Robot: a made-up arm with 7 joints. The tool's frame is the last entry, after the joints.
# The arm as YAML. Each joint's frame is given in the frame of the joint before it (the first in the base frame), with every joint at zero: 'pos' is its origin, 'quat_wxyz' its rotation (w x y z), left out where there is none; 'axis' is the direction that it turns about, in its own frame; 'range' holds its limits. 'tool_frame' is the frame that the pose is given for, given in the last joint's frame.
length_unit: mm
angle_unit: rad
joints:
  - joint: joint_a
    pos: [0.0, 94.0, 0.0]
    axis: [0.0, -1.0, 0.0]
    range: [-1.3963, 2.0]
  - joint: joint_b
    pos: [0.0, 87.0, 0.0]
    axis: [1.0, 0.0, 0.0]
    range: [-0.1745, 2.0]
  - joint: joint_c
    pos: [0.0, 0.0, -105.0]
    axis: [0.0, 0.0, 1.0]
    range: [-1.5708, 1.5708]
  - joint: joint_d
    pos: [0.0, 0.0, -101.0]
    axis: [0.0, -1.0, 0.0]
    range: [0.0, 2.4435]
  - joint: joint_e
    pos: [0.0, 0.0, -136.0]
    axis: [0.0, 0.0, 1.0]
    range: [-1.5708, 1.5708]
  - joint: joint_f
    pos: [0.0, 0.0, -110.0]
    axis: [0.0, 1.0, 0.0]
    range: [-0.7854, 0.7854]
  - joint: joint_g
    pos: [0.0, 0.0, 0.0]
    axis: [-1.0, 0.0, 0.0]
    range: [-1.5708, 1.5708]
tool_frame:
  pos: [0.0, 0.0, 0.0]
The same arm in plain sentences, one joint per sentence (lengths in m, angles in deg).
The arm has seven revolute joints in a row. What follows holds with every joint at zero, and every direction is one of the base frame's. Joint 1 sits 0.0940 m along +y from the base frame's origin and rotates about -y, from -80.00 to 114.59 deg. Joint 2 sits 0.0870 m along +y from joint 1 and rotates about +x, from -10.00 to 114.59 deg. Joint 3 sits 0.1050 m along -z from joint 2 and rotates about +z, from -90.00 to 90.00 deg. Joint 4 sits 0.1010 m along -z from joint 3 and rotates about -y, from 0.00 to 140.00 deg. Joint 5 sits 0.1360 m along -z from joint 4 and rotates about +z, from -90.00 to 90.00 deg. Joint 6 sits 0.1100 m along -z from joint 5 and rotates about +y, from -45.00 to 45.00 deg. Joint 7 sits at the same point as joint 6 and rotates about -x, from -90.00 to 90.00 deg. The tool frame, which is the frame that the pose is given for, sits at the same point as joint 7; its axes are parallel to the base frame's.
